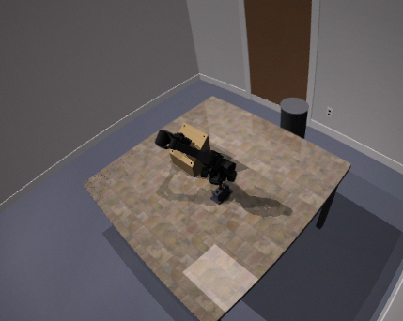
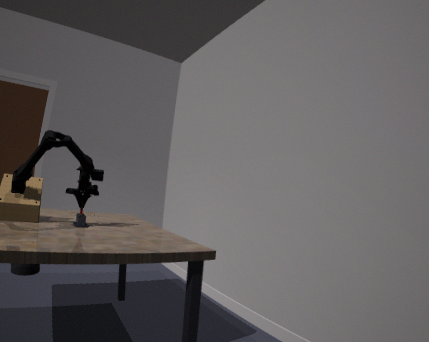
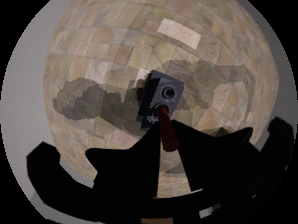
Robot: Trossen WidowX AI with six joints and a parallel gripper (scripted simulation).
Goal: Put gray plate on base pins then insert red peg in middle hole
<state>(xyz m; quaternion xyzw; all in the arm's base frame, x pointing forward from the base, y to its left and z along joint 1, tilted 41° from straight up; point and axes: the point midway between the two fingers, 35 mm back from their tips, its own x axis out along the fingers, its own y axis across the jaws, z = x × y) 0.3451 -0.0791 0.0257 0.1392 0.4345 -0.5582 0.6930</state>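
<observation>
Right now the red peg is right at my gripper tip. Also, from my gripper tip: gray plate: 5 cm below; dark base: 9 cm below.
</observation>
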